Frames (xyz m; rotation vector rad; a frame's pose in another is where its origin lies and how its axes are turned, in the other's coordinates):
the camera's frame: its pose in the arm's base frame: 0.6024 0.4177 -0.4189 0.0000 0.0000 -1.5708
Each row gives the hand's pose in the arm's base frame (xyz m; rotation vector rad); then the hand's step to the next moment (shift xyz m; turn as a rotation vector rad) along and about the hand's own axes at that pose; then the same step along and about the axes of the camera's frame.
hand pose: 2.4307 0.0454 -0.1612 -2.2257 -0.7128 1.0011
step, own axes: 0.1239 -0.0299 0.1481 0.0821 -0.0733 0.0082
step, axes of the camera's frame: -0.1467 -0.0523 -0.1180 -0.1074 0.0240 0.0078
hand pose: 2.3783 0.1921 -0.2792 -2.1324 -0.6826 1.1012
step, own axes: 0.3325 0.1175 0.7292 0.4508 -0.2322 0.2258
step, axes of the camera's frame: -0.3673 -0.4253 -0.5834 -0.5307 0.0060 -0.1627
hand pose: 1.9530 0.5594 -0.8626 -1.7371 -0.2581 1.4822
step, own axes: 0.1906 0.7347 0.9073 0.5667 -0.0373 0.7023
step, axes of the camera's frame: -0.0486 -1.0081 -0.6170 -0.6890 -0.4539 -0.3674
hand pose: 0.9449 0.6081 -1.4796 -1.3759 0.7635 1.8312
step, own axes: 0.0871 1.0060 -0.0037 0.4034 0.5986 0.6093
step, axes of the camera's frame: 0.5622 -0.8376 -0.0446 -0.2199 -0.8948 -0.2082
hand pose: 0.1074 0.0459 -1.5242 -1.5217 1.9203 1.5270
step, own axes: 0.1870 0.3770 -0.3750 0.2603 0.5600 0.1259
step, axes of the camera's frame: 0.4501 -0.2461 0.2335 0.0955 -0.6185 0.0744
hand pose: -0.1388 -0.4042 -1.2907 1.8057 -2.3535 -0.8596
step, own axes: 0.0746 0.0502 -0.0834 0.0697 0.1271 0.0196
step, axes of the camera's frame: 0.0922 -0.0370 0.0720 0.0348 -0.1404 0.0214
